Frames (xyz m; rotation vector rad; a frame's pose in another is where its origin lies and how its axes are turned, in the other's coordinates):
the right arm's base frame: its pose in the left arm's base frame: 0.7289 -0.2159 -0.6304 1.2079 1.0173 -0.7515
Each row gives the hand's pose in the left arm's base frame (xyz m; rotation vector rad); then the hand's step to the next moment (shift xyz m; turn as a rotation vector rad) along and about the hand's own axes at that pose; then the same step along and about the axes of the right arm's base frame.
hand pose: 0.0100 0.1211 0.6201 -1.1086 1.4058 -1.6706
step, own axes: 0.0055 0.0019 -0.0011 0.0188 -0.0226 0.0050
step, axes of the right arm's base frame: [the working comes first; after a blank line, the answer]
step, axes of the left arm's base frame: -0.0033 -0.0048 -0.0009 -0.0025 -0.0146 0.0258

-0.0006 -0.0044 0.0039 -0.0255 0.0045 0.0147
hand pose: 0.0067 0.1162 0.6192 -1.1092 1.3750 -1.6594
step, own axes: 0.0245 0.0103 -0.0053 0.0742 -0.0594 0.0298
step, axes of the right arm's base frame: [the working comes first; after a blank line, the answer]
step, axes of the left arm's base frame: -0.0144 -0.0221 -0.0062 -0.0009 -0.0673 0.0734

-0.0010 -0.0202 0.0181 -0.0714 0.0127 0.0683
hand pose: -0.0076 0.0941 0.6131 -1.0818 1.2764 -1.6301
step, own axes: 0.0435 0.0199 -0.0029 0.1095 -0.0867 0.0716
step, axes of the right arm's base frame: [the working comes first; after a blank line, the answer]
step, axes of the left arm's base frame: -0.0156 -0.0434 -0.0132 0.0248 -0.1081 0.1111

0.0040 -0.0286 0.0382 -0.0983 0.0411 0.1153
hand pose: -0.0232 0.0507 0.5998 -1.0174 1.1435 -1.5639
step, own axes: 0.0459 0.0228 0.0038 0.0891 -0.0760 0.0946
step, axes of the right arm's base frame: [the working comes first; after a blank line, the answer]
step, axes of the left arm's base frame: -0.0028 -0.0485 -0.0167 0.0536 -0.0948 0.1039

0.0119 -0.0196 0.0460 -0.0799 0.0672 0.1085
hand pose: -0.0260 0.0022 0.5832 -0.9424 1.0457 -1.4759
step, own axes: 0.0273 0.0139 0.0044 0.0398 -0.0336 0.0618
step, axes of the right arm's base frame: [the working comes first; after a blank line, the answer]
step, axes of the left arm's base frame: 0.0045 -0.0285 -0.0111 0.0425 -0.0448 0.0521

0.0105 -0.0066 0.0284 -0.0340 0.0482 0.0552
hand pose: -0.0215 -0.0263 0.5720 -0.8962 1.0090 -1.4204
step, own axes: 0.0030 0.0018 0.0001 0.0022 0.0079 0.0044
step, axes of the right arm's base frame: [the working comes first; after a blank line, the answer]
step, axes of the left arm's base frame: 0.0004 -0.0030 -0.0017 0.0066 -0.0027 -0.0059

0.0016 -0.0009 0.0030 0.0079 0.0031 0.0039
